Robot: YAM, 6 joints.
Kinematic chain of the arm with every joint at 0, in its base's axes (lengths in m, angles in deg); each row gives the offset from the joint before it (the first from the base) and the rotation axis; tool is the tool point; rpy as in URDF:
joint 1: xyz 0 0 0.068 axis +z
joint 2: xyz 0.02 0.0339 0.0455 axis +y
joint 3: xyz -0.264 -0.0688 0 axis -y
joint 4: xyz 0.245 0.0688 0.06 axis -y
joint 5: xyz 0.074 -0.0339 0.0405 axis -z
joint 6: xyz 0.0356 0 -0.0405 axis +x
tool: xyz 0 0 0 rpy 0 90 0
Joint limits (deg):
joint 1: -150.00..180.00
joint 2: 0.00..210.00
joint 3: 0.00..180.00
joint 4: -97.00..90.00
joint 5: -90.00..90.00
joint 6: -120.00..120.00
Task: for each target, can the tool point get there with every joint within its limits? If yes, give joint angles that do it. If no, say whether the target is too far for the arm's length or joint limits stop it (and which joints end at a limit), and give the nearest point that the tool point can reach.
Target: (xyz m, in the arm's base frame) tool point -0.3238 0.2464 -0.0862
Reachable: yes | joints 140.74 151.98 75.81 6.31 -23.42 10.19
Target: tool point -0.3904 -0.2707 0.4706
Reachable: yes | joints 35.17 34.74 153.57 50.13 -5.84 -51.18
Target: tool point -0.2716 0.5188 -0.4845
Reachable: no: too far | nearest point -0.2137 0.4081 -0.3117 | short by 0.213 m
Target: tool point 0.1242 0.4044 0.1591
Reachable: yes | joints 69.06 124.24 92.37 -49.80 -53.40 46.27
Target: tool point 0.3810 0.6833 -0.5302
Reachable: no: too far | nearest point 0.2483 0.4453 -0.2689 | short by 0.378 m
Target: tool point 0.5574 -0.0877 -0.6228
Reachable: no: too far | nearest point 0.4111 -0.0647 -0.3392 | short by 0.320 m
